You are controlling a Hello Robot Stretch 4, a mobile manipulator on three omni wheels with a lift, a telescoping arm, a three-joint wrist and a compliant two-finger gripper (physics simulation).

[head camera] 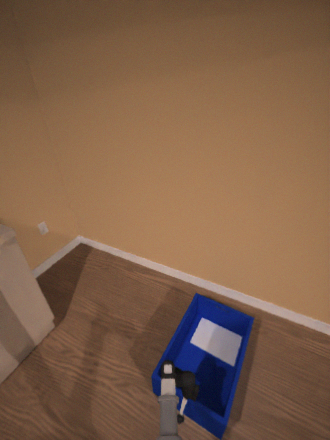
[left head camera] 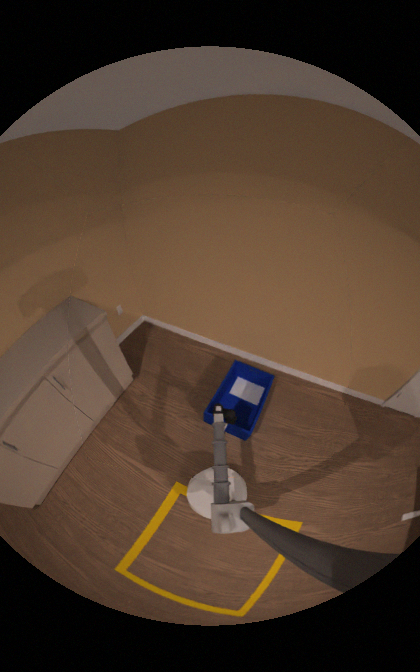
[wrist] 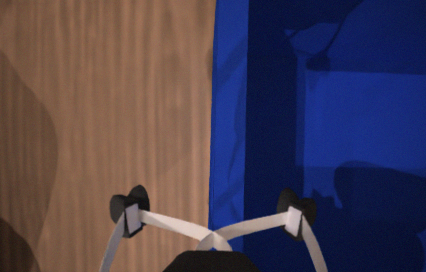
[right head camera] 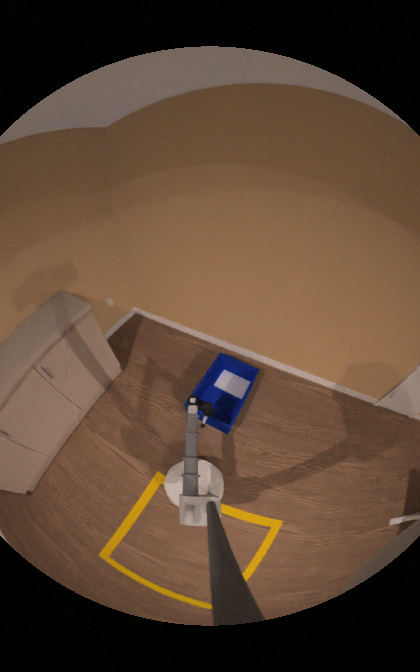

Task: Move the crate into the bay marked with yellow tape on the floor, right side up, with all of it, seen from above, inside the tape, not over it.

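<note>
The blue crate stands upright on the floor close to the back wall, a white sheet on its bottom. My gripper is open and points down over the crate's near short wall. In the wrist view one fingertip is over the floor outside, the other over the crate's inside, with the wall between them. How far the tips are above the rim is unclear. The yellow tape bay is behind the crate's near end, at my base.
My round white base covers part of the tape's crate-side line. A pale cabinet stands on the left. The back wall's white baseboard runs just beyond the crate. A white panel shows at the right.
</note>
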